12 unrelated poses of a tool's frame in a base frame.
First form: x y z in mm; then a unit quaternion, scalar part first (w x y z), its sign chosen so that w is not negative.
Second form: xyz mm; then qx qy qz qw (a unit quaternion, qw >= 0). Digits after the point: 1 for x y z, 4 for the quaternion.
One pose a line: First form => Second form
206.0 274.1 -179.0 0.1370 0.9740 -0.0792 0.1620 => 206.0 274.1 -179.0 0.9740 -0.0792 0.1620 0.1370
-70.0 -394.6 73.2 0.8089 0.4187 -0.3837 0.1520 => -70.0 -394.6 73.2 0.4187 -0.3837 0.1520 0.8089
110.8 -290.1 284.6 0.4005 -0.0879 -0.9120 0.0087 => 110.8 -290.1 284.6 -0.0879 -0.9120 0.0087 0.4005
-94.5 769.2 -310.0 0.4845 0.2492 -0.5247 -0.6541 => -94.5 769.2 -310.0 0.2492 -0.5247 -0.6541 0.4845
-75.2 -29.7 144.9 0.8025 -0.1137 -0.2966 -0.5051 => -75.2 -29.7 144.9 -0.1137 -0.2966 -0.5051 0.8025
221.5 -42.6 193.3 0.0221 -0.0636 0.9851 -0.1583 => 221.5 -42.6 193.3 -0.0636 0.9851 -0.1583 0.0221
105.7 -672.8 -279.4 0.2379 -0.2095 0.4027 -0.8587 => 105.7 -672.8 -279.4 -0.2095 0.4027 -0.8587 0.2379
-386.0 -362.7 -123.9 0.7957 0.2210 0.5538 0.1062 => -386.0 -362.7 -123.9 0.2210 0.5538 0.1062 0.7957
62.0 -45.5 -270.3 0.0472 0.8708 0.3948 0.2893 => 62.0 -45.5 -270.3 0.8708 0.3948 0.2893 0.0472
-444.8 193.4 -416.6 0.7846 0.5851 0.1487 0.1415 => -444.8 193.4 -416.6 0.5851 0.1487 0.1415 0.7846
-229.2 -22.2 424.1 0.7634 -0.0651 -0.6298 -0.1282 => -229.2 -22.2 424.1 -0.0651 -0.6298 -0.1282 0.7634
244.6 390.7 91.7 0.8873 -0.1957 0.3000 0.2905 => 244.6 390.7 91.7 -0.1957 0.3000 0.2905 0.8873
